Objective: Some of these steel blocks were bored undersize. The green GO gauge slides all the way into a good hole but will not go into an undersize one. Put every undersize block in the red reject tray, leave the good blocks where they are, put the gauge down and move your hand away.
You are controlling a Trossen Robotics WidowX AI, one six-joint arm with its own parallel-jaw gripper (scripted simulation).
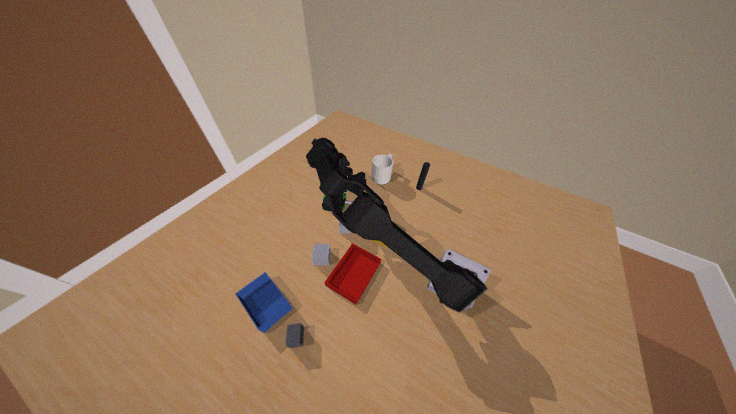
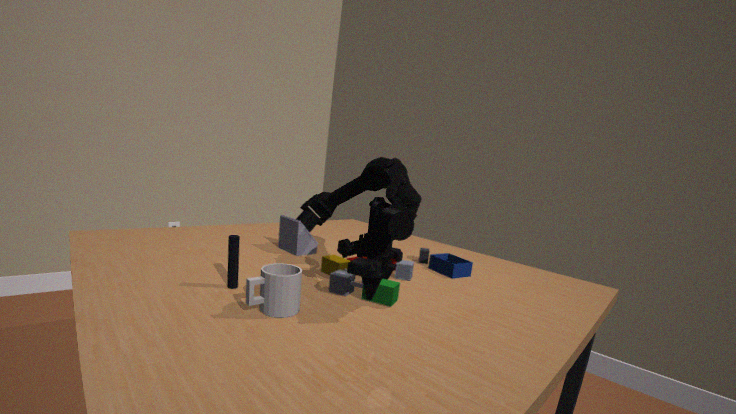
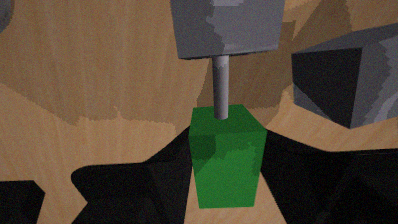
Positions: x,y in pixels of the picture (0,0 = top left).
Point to a blue tray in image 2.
447,264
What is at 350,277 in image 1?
A red reject tray.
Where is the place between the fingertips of the gripper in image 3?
218,127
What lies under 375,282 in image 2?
The gripper.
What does the gripper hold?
A green gauge.
